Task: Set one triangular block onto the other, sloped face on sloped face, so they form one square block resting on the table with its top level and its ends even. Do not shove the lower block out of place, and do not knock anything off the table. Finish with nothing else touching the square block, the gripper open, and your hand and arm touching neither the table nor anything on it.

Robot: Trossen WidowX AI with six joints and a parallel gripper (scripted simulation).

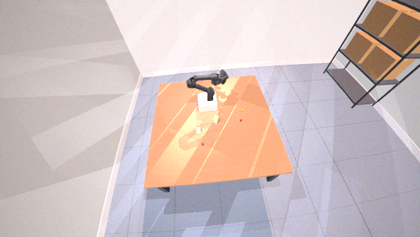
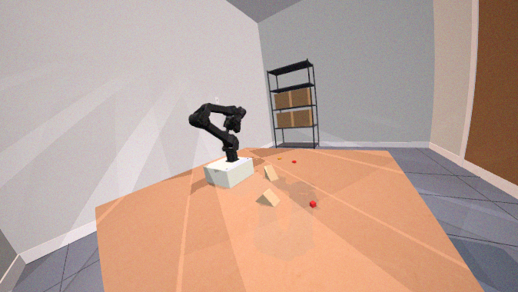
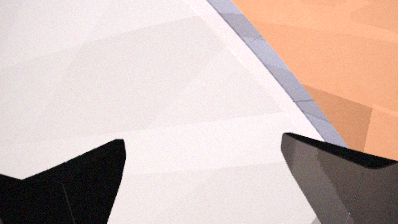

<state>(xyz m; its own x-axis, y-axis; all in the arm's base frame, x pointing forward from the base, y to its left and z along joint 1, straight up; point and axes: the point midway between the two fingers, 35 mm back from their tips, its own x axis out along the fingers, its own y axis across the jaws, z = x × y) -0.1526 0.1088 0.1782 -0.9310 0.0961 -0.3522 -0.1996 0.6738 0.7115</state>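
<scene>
Now: gripper tip 680 mm short of the small red cube, 230 mm to the left of it and 250 mm above it. The rest, counted from my gripper tip: yellow piece (310 mm ahead, 240 mm to the left, 260 mm below).
</scene>
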